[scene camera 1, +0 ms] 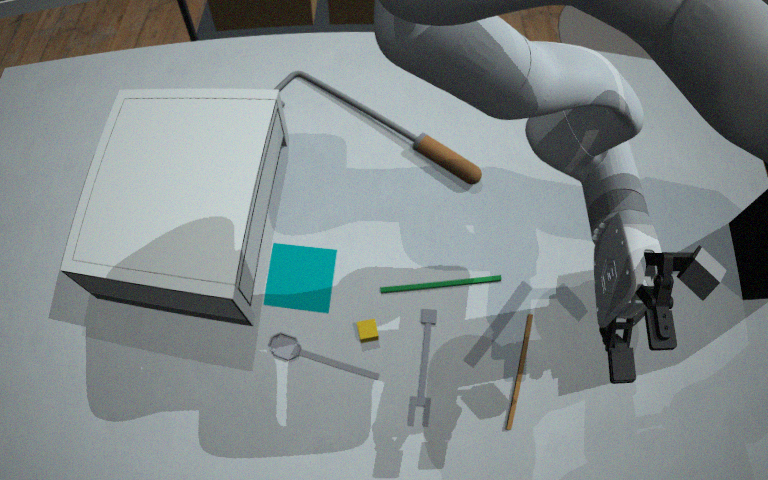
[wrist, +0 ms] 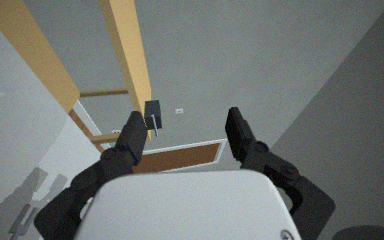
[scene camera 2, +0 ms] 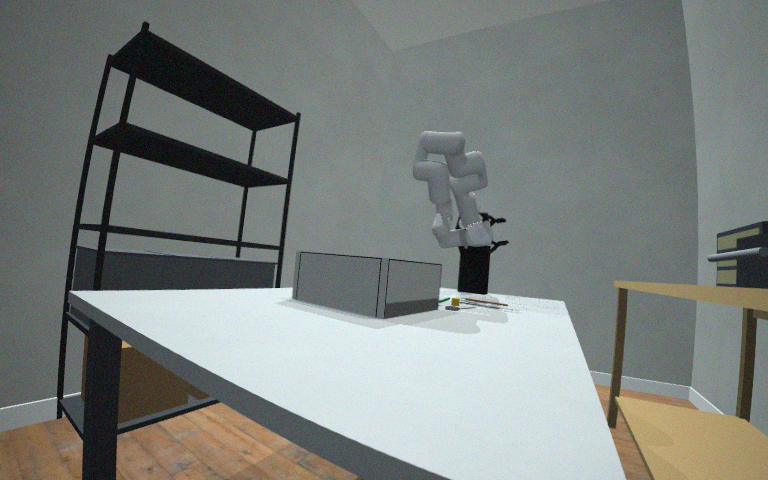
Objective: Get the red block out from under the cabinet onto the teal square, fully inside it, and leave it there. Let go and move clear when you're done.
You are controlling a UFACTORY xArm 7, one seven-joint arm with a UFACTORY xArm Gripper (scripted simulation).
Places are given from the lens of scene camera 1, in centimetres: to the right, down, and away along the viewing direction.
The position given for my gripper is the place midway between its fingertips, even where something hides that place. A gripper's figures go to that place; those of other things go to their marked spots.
my gripper (scene camera 1: 642,367): 26, 13, 52
grey forked tool (scene camera 1: 428,315): 6, 10, 84
grey flat bar (scene camera 1: 473,357): 12, 16, 83
